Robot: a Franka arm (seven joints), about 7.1 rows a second.
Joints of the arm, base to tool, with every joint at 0 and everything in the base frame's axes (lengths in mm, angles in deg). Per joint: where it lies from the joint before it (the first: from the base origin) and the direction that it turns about. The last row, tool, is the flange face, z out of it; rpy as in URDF.
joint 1: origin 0 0 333 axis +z
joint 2: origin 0 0 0 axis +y
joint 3: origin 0 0 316 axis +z
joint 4: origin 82.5 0 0 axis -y
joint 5: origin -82.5 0 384 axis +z
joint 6: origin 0 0 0 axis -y
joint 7: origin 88 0 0 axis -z
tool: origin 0 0 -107 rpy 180 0 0
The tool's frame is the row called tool.
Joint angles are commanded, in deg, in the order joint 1, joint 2, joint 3, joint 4, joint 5, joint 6, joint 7. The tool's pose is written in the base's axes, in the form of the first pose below.
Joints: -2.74 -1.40 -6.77 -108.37 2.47 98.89 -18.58
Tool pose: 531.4 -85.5 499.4 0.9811 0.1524 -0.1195 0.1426 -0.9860 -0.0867
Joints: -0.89 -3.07 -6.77 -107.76 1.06 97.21 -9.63
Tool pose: 526.6 -70.1 517.7 0.9916 0.0340 -0.1247 0.0285 -0.9985 -0.0457
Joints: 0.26 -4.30 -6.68 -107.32 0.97 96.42 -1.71
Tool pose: 523.2 -58.8 531.5 0.9900 -0.0819 -0.1147 -0.0858 -0.9959 -0.0286
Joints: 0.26 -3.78 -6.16 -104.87 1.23 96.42 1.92
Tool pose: 530.5 -54.1 546.9 0.9871 -0.1373 -0.0827 -0.1398 -0.9899 -0.0254
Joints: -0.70 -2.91 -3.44 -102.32 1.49 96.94 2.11
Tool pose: 540.7 -37.3 560.7 0.9928 -0.1117 -0.0443 -0.1130 -0.9932 -0.0271
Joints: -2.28 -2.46 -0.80 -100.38 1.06 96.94 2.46
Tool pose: 546.0 -27.7 572.6 0.9950 -0.0987 -0.0179 -0.0990 -0.9949 -0.0182
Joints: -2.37 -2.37 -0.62 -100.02 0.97 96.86 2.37
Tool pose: 546.8 -27.0 574.6 0.9953 -0.0954 -0.0145 -0.0956 -0.9953 -0.0166
